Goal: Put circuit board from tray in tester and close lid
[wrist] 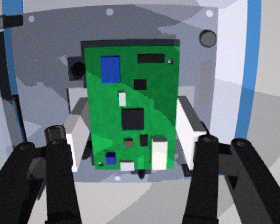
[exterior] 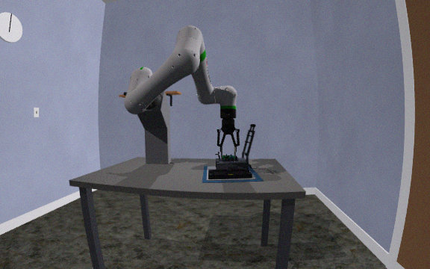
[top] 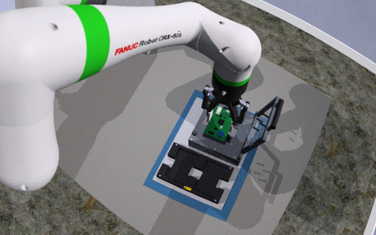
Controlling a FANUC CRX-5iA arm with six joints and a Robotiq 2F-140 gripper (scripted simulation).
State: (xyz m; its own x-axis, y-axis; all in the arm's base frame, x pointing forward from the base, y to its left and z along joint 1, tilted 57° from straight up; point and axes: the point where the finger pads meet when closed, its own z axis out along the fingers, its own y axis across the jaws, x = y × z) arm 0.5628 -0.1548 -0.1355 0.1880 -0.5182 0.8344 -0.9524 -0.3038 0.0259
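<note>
The green circuit board lies 20 mm below my hand. The rest, counted from my hand: black latch hook (70 mm behind, 50 mm to the left, 20 mm below); lid (120 mm ahead, 80 mm above, 20 mm to the left).
</note>
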